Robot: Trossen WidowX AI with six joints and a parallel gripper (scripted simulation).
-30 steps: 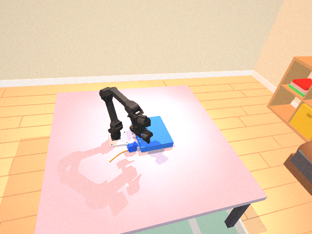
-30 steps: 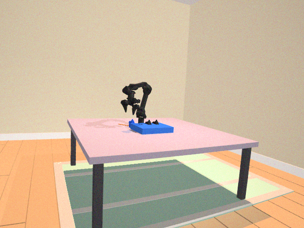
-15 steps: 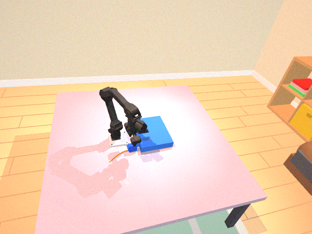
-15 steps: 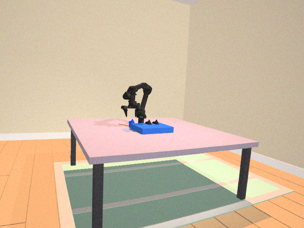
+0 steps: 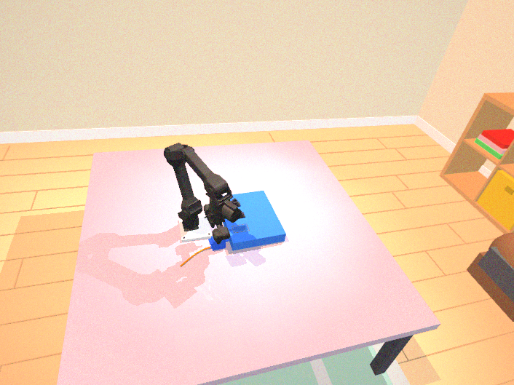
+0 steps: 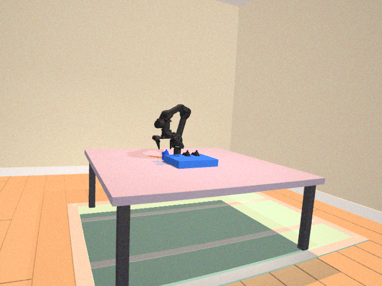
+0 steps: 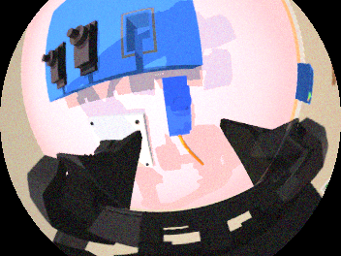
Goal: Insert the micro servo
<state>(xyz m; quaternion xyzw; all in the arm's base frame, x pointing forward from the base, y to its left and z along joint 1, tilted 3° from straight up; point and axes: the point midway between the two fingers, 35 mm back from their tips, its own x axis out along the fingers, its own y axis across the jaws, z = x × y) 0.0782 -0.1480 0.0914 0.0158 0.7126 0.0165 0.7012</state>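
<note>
Now: gripper tip 230 mm short of the robot deck, 110 mm to the right of it and 50 mm above it.
</note>
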